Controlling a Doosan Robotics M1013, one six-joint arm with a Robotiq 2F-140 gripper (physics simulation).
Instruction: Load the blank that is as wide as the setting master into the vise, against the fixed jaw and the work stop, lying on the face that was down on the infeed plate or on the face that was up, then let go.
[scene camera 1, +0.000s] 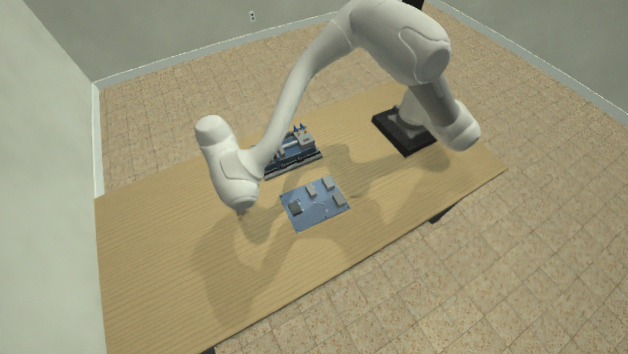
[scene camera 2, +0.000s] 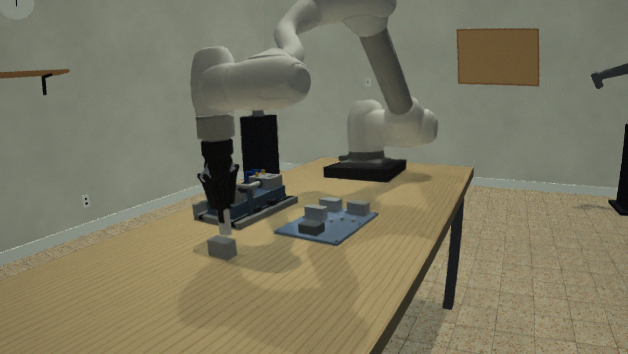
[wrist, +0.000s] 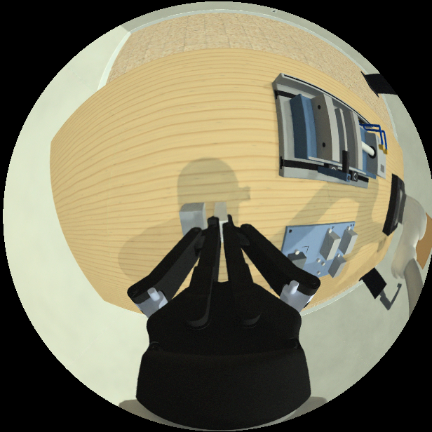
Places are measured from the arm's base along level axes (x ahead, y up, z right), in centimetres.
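Pixels of known places: gripper, between the fingertips: (scene camera 2: 225, 234); arm's base, origin of its link: (scene camera 1: 410, 123) (scene camera 2: 366, 163).
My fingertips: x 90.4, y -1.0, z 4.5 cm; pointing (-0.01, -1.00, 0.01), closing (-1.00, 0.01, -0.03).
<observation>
For each thing: its top centre in the pictures, then the offset to it from my fingertips.
- loose grey block, centre of its top: (scene camera 2: 220, 239) dz -2.4, dx +4.6, dy +0.7 cm
- blue infeed plate, centre of its top: (scene camera 2: 328, 221) (scene camera 1: 314, 201) dz -16.4, dx -24.6, dy -2.5 cm
- dark grey block, centre of its top: (scene camera 2: 311, 223) (scene camera 1: 294, 207) dz -15.6, dx -15.6, dy -0.1 cm
- vise, centre of its top: (scene camera 2: 245, 180) (scene camera 1: 284, 142) dz +12.7, dx -26.1, dy +6.6 cm
My gripper (scene camera 2: 225, 231) (wrist: 220, 210) is shut with nothing between its fingertips. A loose grey block (scene camera 2: 222, 247) (wrist: 192, 217) lies beside the fingertips, left of them in the wrist view; scene camera 1 does not show it. The blue infeed plate (scene camera 1: 310, 220) (scene camera 2: 330, 237) (wrist: 312, 237) bears three light grey blocks (scene camera 1: 311, 190) (scene camera 2: 358, 207) (wrist: 329, 244) and a dark grey block (scene camera 1: 295, 207) (scene camera 2: 311, 227) (wrist: 298, 259), apparently the setting master. The vise (scene camera 1: 295, 165) (scene camera 2: 272, 195) (wrist: 304, 127) has no block visible between its jaws in the wrist view. I cannot tell the blocks' widths exactly.
A black post (wrist: 345, 162) stands at the vise's near side in the wrist view. Blue bent tubes (wrist: 372, 126) rise at its end. The arm's black base (scene camera 1: 410, 145) (scene camera 2: 365, 172) stands at the table's far end, beyond the vise and plate.
</observation>
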